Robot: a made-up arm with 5 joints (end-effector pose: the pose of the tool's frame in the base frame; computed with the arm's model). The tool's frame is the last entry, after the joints.
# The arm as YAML. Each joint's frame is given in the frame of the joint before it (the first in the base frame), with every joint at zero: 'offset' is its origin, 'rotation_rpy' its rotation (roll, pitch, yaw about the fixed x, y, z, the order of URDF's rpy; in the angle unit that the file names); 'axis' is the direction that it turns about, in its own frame. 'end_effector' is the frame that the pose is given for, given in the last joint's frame.
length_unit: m
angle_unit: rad
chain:
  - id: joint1
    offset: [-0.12, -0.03, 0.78]
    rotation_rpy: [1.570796, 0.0, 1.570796]
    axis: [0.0, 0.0, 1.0]
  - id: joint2
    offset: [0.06, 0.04, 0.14]
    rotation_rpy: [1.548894, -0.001, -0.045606]
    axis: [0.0, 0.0, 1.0]
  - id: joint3
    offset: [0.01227, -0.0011, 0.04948]
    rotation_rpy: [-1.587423, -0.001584, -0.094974]
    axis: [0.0, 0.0, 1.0]
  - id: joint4
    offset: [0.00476, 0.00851, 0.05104]
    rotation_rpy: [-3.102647, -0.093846, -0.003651]
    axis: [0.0, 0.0, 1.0]
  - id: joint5
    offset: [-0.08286, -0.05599, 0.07]
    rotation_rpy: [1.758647, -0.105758, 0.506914]
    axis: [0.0, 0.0, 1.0]
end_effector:
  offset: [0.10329, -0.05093, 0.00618]
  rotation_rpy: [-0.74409, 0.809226, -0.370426]
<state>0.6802 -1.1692 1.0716 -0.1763 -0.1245</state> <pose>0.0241 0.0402 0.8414 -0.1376 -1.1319 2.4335</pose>
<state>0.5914 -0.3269 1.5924 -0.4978 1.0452</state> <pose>-0.0490 -0.0323 0.7750 0.3609 -2.3043 1.0745</pose>
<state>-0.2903 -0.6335 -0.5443 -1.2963 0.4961</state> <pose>-0.0306 0.0364 0.7713 -1.0875 -0.1655 2.6561</pose>
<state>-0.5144 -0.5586 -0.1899 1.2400 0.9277</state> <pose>-0.0734 0.0137 0.7451 1.1864 -1.5550 -0.8295</pose>
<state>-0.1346 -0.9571 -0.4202 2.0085 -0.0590</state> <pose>0.0192 0.0577 0.7580 2.1824 -0.7459 0.7630</pose>
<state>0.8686 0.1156 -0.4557 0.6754 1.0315</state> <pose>-0.0636 0.0508 0.8707 -1.1994 0.7555 2.6121</pose>
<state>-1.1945 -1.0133 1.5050 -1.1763 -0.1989</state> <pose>0.0364 -0.0003 0.6883 0.5623 0.7345 1.6445</pose>
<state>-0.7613 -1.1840 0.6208 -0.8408 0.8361</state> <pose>-0.0006 -0.0166 0.8050 -0.3041 0.3312 -3.0776</pose>
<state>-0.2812 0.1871 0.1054 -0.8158 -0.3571</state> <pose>0.0757 0.0243 0.7599 -0.8422 0.5140 1.0857</pose>
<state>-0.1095 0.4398 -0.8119 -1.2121 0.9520</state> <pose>-0.0461 0.0873 0.7743 -1.2298 0.2045 2.0337</pose>
